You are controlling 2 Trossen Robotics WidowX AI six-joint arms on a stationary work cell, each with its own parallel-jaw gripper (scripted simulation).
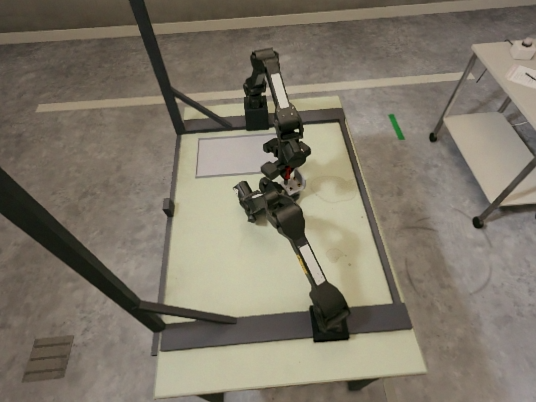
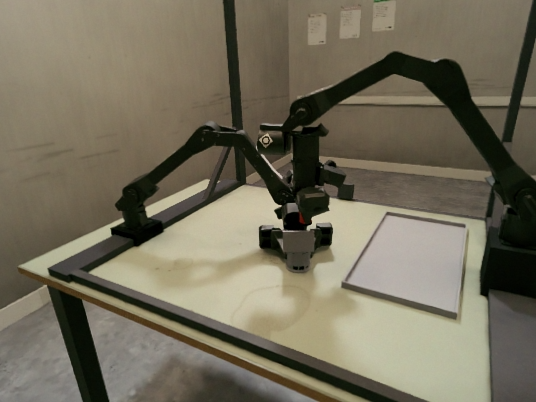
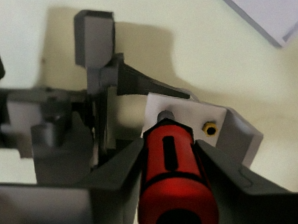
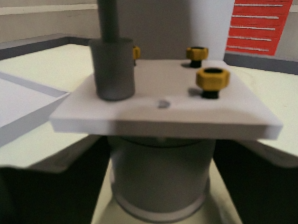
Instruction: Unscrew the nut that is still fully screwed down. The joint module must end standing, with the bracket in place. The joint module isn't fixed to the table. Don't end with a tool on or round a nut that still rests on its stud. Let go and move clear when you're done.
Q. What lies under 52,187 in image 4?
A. My right gripper.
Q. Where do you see a shallow grey tray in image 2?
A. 418,260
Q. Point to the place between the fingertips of my left gripper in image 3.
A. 169,145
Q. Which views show my left gripper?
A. Image 1, image 2 and image 3 only.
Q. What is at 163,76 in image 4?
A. A pale bracket.
